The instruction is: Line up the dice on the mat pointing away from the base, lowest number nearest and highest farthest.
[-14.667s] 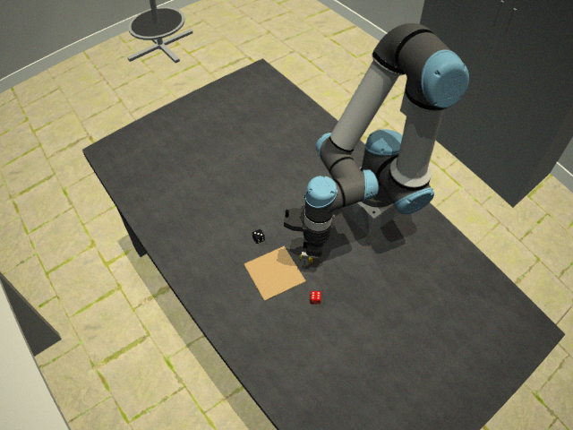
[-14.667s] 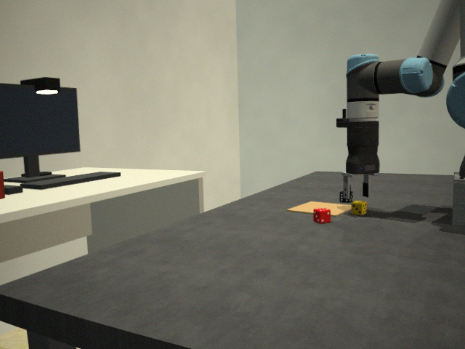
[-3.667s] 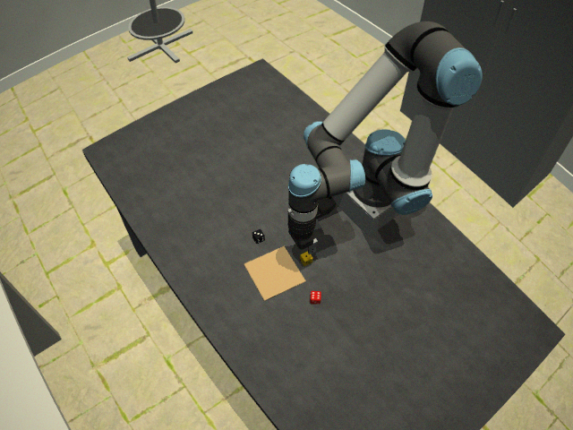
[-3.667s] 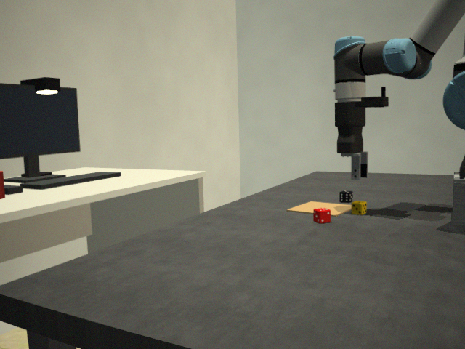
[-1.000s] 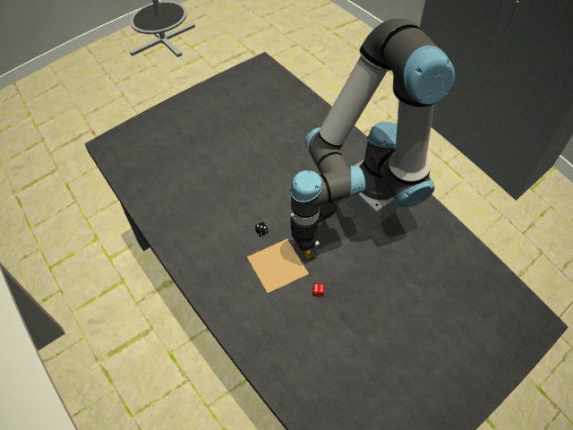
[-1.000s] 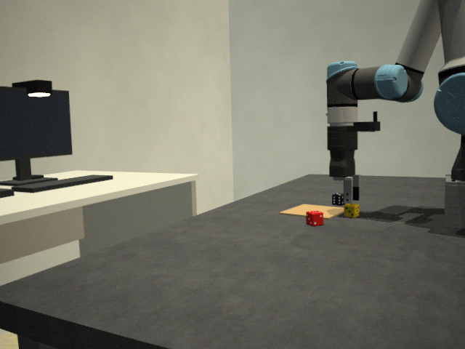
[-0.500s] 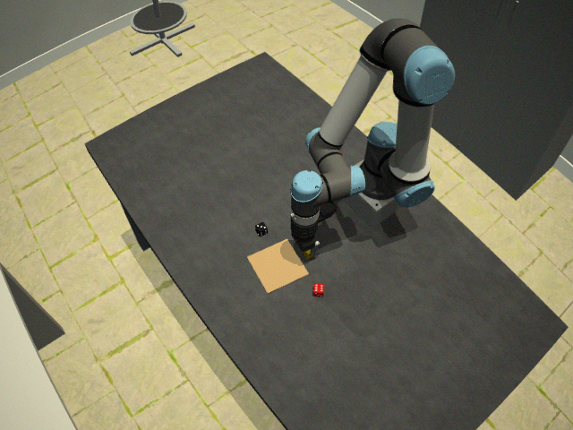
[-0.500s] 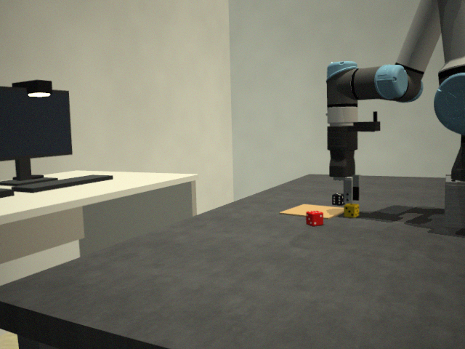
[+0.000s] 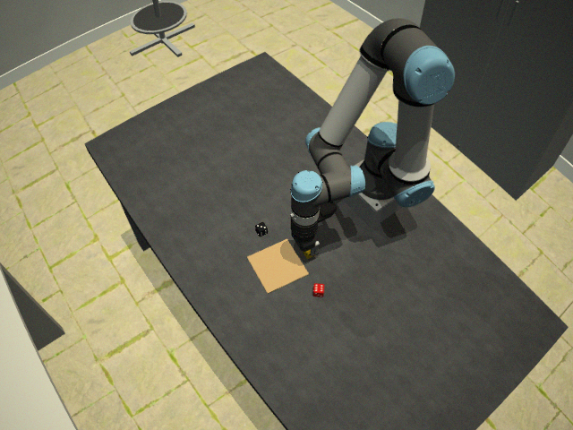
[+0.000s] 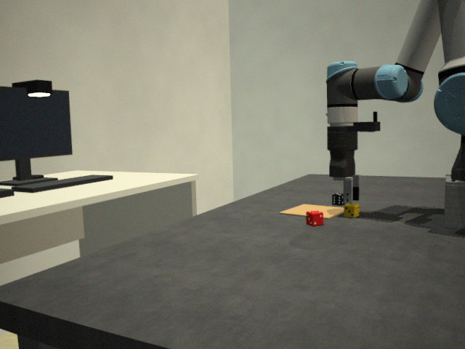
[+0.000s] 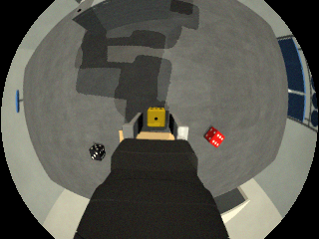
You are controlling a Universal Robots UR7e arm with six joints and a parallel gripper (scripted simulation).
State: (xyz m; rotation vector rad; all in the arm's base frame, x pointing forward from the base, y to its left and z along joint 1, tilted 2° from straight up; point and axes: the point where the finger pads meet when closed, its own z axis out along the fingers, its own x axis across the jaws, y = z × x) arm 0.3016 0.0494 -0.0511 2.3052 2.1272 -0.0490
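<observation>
My gripper is now 40 mm above the yellow die. From my hand the other things lie so: tan mat (100 mm ahead, 20 mm to the right, 50 mm below); black die (80 mm ahead, 150 mm to the right, 40 mm below); red die (50 mm ahead, 120 mm to the left, 40 mm below).
</observation>
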